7 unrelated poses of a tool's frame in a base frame.
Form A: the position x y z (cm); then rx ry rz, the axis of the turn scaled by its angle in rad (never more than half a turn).
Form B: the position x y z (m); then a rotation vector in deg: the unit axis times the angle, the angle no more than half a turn. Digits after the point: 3 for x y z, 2 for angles.
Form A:
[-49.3 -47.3 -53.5 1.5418 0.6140 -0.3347]
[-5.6 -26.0 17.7 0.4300 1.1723 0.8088]
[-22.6 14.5 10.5 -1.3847 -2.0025 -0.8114]
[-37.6 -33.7 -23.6 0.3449 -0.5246 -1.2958]
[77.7 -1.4 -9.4 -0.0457 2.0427 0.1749]
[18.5 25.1 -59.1 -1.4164 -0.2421 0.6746]
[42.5 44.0 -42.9 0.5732 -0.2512 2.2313]
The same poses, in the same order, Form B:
[-0.493 -0.473 -0.535 88.34 35.18 -19.18]
[-0.056 -0.260 0.177 24.64 67.17 46.34]
[-0.226 0.145 0.105 -79.34 -114.73 -46.49]
[-0.376 -0.337 -0.236 19.76 -30.06 -74.24]
[0.777 -0.014 -0.094 -2.62 117.04 10.02]
[0.185 0.251 -0.591 -81.15 -13.87 38.65]
[0.425 0.440 -0.429 32.84 -14.39 127.84]

